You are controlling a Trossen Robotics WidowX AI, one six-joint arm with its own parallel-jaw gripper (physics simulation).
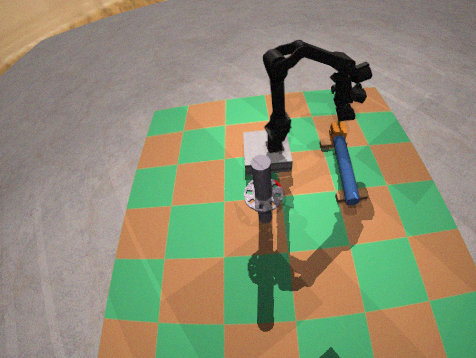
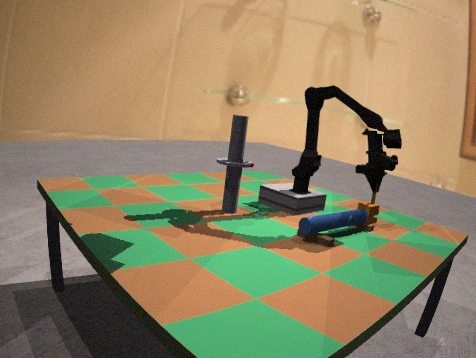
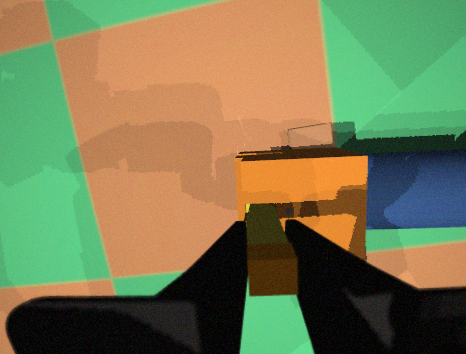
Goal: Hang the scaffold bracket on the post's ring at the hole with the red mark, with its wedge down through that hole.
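Note:
The bracket is a blue tube [image 1: 346,170] [image 2: 332,222] [image 3: 430,190] with an orange head [image 1: 338,132] [image 2: 371,212] [image 3: 310,175]; it lies on its side on two low rests. My gripper [image 1: 339,119] [image 2: 374,192] [image 3: 265,230] is shut on the yellow wedge [image 2: 374,198] [image 3: 272,270], above the head. The wedge stands upright at the head; how deep its lower end sits is hidden. The grey post [image 1: 261,175] [image 2: 238,135] stands upright, apart from the bracket. Its holed ring [image 1: 256,206] [image 2: 222,161] has a red mark [image 1: 278,183] [image 2: 251,164] on the arm-base side.
The wooden rests [image 1: 326,145] [image 2: 320,240] are under the two ends of the tube. The arm's grey base block [image 1: 254,145] [image 2: 290,198] stands close behind the post. All stand on a green and orange checkered table [image 1: 195,230] [image 2: 255,270].

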